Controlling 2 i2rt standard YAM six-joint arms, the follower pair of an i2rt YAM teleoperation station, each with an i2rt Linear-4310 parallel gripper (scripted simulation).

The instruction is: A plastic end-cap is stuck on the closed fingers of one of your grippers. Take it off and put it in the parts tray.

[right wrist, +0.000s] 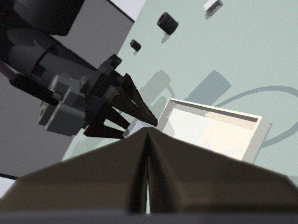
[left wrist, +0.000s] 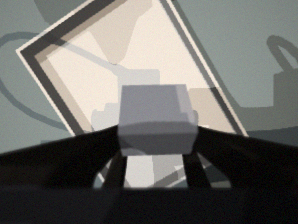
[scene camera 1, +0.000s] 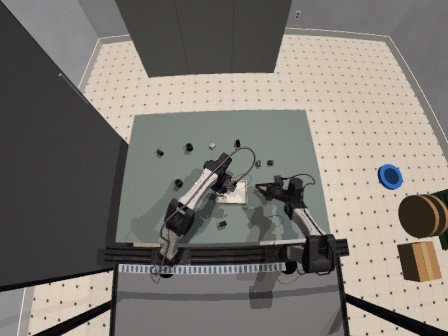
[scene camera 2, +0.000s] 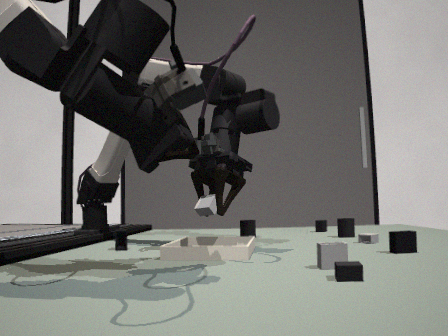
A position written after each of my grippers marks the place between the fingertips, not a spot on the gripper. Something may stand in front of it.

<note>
I see my left gripper [scene camera 2: 212, 215], my right gripper [scene camera 2: 195, 154] and a parts tray [scene camera 2: 232, 247].
The parts tray shows as well in the right wrist view [right wrist: 235, 134] and in the left wrist view [left wrist: 80, 63]. My left gripper also shows in the right wrist view [right wrist: 149, 132] and in the left wrist view [left wrist: 154, 132]. My right gripper is seen too in the right wrist view [right wrist: 147, 137].
</note>
